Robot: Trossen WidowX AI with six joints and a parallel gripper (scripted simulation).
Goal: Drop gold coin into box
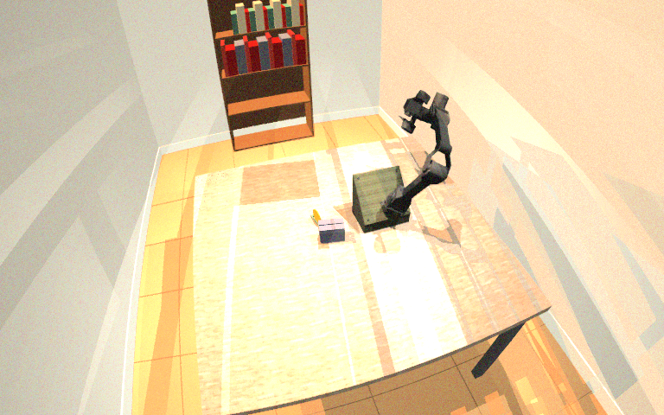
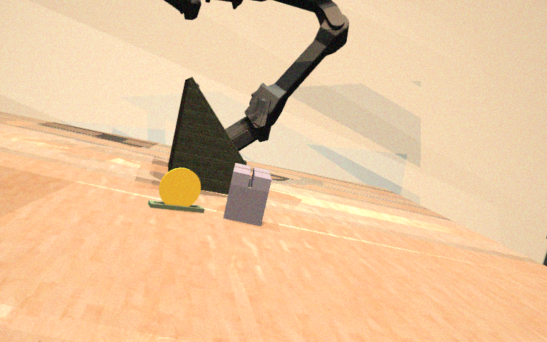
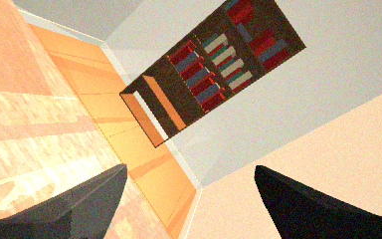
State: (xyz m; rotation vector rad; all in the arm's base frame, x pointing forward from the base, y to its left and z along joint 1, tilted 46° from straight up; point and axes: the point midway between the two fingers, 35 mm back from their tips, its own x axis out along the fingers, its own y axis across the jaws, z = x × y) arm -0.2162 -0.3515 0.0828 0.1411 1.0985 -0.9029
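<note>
Right now my gripper tip is 450 mm short of the gold coin, 380 mm above it and 90 mm to the right of it.
</note>
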